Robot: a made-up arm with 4 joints.
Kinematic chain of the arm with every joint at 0, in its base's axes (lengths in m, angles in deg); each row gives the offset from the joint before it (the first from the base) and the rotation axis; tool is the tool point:
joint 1: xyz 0 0 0.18 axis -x
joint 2: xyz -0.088 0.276 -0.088 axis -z
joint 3: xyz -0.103 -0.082 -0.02 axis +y
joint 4: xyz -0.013 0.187 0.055 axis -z
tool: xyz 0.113 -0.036 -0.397
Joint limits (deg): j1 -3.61..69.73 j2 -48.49..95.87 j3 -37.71..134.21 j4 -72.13..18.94
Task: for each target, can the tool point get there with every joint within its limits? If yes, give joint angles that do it. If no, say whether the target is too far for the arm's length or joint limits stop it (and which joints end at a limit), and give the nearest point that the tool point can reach.
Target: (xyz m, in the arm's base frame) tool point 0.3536 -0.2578 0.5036
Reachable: no: joint limits stop it (at a limit: joint 1, joint 2, joint 3) | nearest point 0.0667 -0.2769 -0.0146 | short by 0.593 m
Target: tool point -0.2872 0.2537 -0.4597
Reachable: yes | joints 38.38 47.24 64.96 -1.02
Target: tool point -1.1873 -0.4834 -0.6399
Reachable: no: too far | nearest point -0.5076 -0.1469 -0.3010 | short by 0.831 m
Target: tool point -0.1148 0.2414 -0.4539
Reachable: yes | joints 29.02 69.65 37.85 5.05
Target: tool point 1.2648 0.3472 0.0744
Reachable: no: too far | nearest point 0.1629 0.3089 -0.1440 | short by 1.124 m
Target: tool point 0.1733 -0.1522 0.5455
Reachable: no: joint limits stop it (at a limit: joint 1, joint 2, joint 3) | nearest point 0.0355 -0.2713 -0.0029 | short by 0.578 m
